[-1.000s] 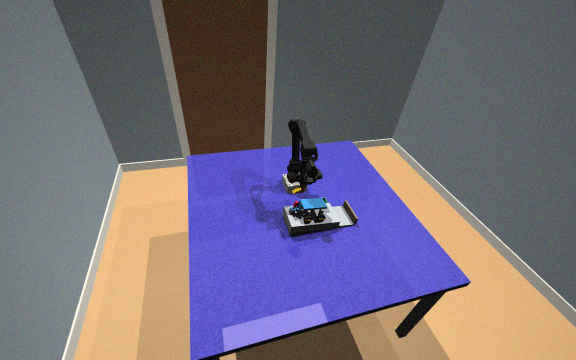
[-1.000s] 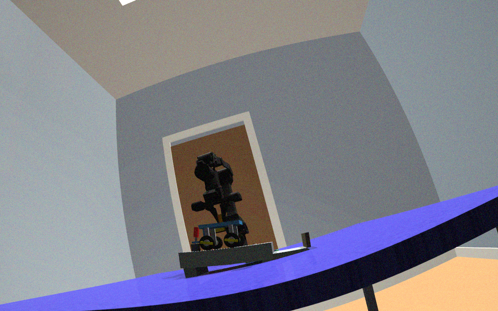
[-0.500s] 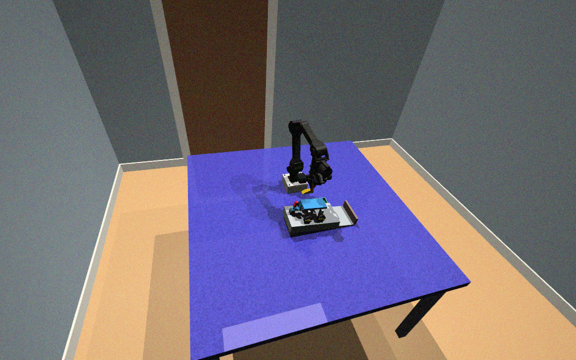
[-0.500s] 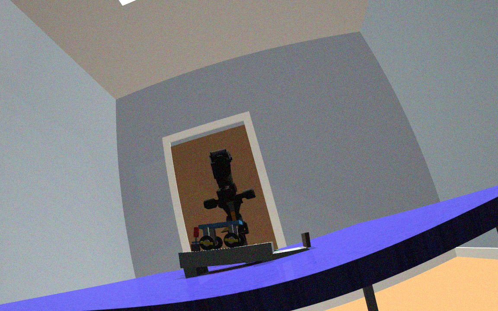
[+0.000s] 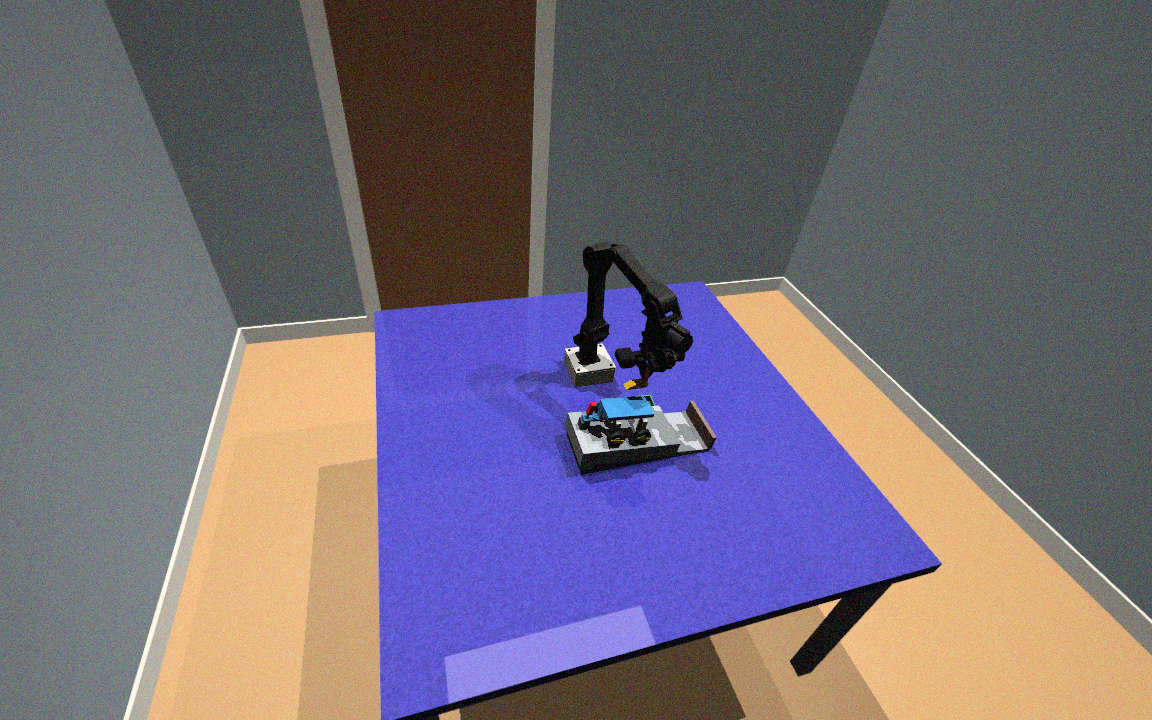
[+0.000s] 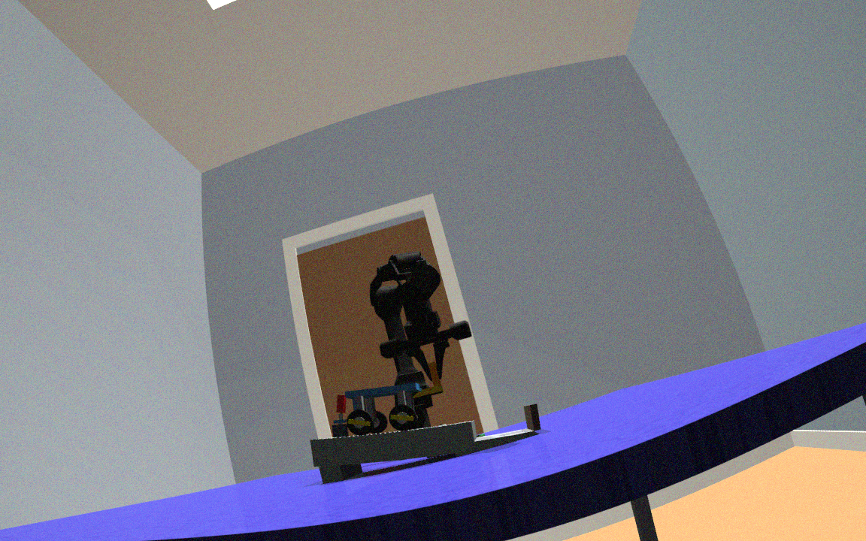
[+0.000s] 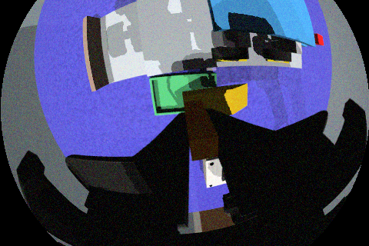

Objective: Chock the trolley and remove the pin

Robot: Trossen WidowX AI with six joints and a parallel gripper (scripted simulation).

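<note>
My gripper tip is 7 cm short of the red-headed stop pin, 19 cm to the left of it and 3 cm above it. From my gripper tip the other things lie so: brown end stop: 11 cm ahead, 15 cm to the left, 13 cm below; then yellow chock: 2 cm to the right, 1 cm below; then trolley: 9 cm ahead, 10 cm to the right, 5 cm below.
</note>
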